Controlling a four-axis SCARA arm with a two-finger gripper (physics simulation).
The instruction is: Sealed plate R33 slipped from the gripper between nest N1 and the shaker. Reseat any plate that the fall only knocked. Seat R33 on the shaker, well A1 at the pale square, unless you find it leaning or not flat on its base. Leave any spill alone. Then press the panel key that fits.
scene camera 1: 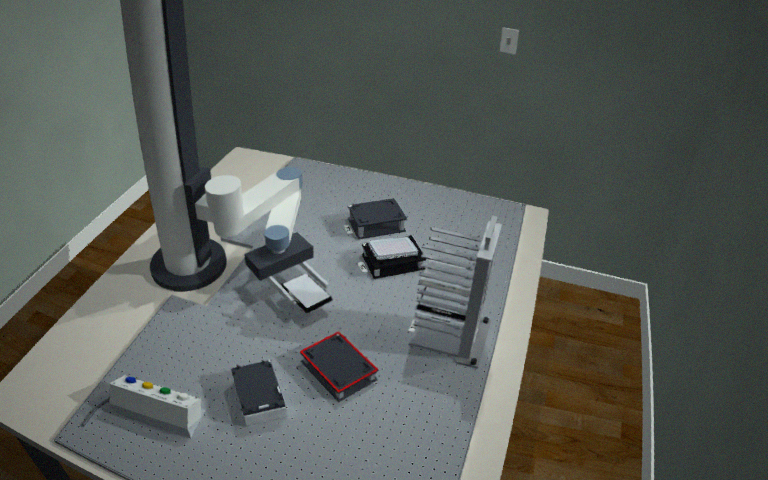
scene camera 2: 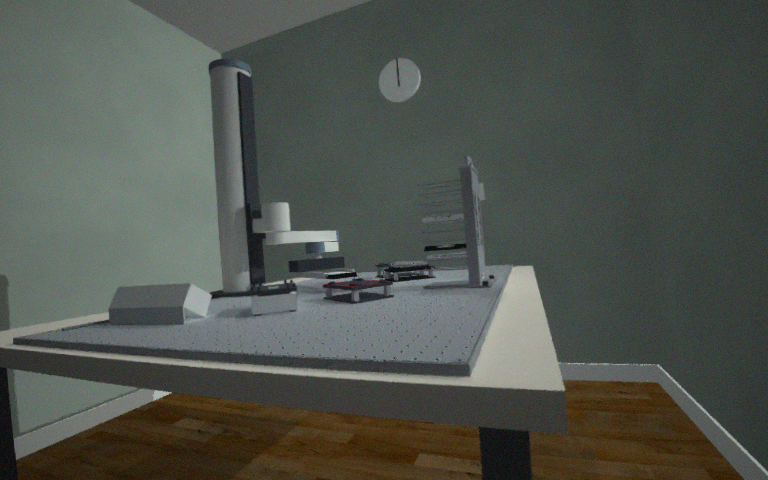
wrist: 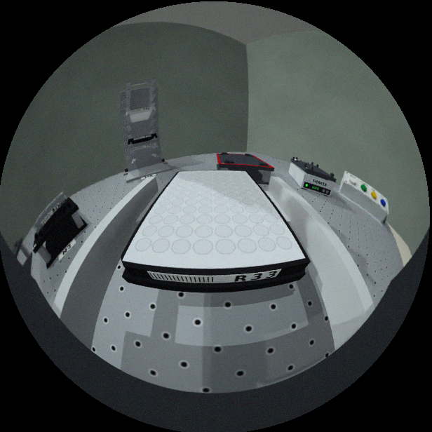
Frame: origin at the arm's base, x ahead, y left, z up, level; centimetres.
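Where they show: gripper, fingertip midpoint: (scene camera 1: 310,294) (scene camera 2: 338,273); arm's base at its link origin: (scene camera 1: 188,265) (scene camera 2: 244,294).
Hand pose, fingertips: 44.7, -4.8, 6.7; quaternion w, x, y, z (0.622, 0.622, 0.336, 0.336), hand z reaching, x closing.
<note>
Each offset is from my fingertips to the top centre of the thing, as dx, dy, dz. "spot": to the spot under its first point.
My gripper (scene camera 1: 310,294) (wrist: 212,183) is shut on plate R33 {-1.8, +1.1, +0.2} (scene camera 1: 305,289) (scene camera 2: 340,273) (wrist: 215,220), holding it by its sides above the perforated board. R33 has a pale top with round wells and a black base; its barcode label faces the wrist camera. It looks level between the fingers. The shaker {spot: +0.5, -33.9, +0.1} (scene camera 1: 257,384) (scene camera 2: 274,302) (wrist: 312,181) has a dark top with no plate on it. A white-topped plate {+15.1, +27.5, +2.1} (scene camera 1: 393,247) sits on a black nest {spot: +17.2, +25.0, -5.0} (scene camera 1: 396,268); whether it is fully seated is unclear. The key panel {-20.9, -48.2, +3.0} (scene camera 1: 155,404) (wrist: 362,195) carries blue, yellow, green and white keys.
A red-edged stand (scene camera 1: 338,362) (scene camera 2: 357,284) (wrist: 245,160) stands between R33 and the shaker's side of the board. Another dark nest {+4.4, +44.8, +0.5} (scene camera 1: 376,212) is at the back. A tall rack (scene camera 1: 475,294) (scene camera 2: 471,226) with shelves and a dark item stands at the right.
</note>
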